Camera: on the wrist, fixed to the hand. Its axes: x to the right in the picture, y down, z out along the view.
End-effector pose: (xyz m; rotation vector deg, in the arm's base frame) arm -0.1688 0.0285 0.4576 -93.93 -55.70 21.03
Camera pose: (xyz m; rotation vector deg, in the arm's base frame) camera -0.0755 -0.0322 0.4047 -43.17 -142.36 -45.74
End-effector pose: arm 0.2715 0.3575 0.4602 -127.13 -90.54 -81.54
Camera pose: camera 0.2834 0.2694 0.5456 24.56 95.98 43.59
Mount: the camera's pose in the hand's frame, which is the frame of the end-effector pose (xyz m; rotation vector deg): -0.0020 0.0870 -0.0873 -34.64 -22.98 -92.57
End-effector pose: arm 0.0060 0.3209 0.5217 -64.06 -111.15 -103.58
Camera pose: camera 0.0398 0.2324 0.6006 -11.31 74.25 79.98
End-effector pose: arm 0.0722 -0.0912 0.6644 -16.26 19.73 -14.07
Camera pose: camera 0.0549 -0.0297 0.5590 -66.81 -17.72 -94.91
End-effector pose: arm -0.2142 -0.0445 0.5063 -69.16 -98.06 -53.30
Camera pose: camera -0.1125 -0.1005 0.5476 -0.48 116.29 97.05
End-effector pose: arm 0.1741 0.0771 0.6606 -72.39 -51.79 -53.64
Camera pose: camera 0.2577 -0.0038 0.6198 51.18 107.12 117.82
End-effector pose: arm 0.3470 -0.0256 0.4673 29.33 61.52 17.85
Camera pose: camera 0.2684 0.0681 0.4828 -48.93 38.06 -48.86
